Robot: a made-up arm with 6 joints.
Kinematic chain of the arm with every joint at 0, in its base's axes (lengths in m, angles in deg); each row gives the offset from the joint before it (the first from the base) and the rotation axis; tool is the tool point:
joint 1: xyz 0 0 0.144 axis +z
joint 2: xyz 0 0 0 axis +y
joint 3: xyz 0 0 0.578 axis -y
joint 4: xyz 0 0 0 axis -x
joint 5: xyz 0.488 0 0 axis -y
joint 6: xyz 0 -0.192 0 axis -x
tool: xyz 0 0 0
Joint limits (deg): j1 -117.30..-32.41 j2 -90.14..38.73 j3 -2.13..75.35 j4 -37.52..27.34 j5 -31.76..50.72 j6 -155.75..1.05
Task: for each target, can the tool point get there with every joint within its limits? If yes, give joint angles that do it. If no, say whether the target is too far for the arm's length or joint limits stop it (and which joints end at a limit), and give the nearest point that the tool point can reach.
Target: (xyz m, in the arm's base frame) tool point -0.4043 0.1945 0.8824
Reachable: yes | joints -50.65 -63.09 10.33 9.57 19.47 -23.56
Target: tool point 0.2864 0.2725 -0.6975
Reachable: no: joint limits stop it (at a limit: joint 1, joint 2, joint 3, joint 4) | nearest point 0.3404 1.0313 0.1795 | short by 1.161 m
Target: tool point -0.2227 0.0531 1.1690
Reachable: yes | joints -69.98 -20.25 63.28 -5.71 14.34 -61.58
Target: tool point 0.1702 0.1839 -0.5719
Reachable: no: joint limits stop it (at a limit: joint 1, joint 2, joint 3, joint 4) | nearest point 0.4707 -0.4792 0.1872 | short by 1.052 m
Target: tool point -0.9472 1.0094 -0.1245
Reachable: no: too far | nearest point -0.7431 0.7919 0.1795 | short by 0.426 m
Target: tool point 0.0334 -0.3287 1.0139
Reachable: yes | joints -51.58 -11.09 35.13 -21.94 24.79 -49.91
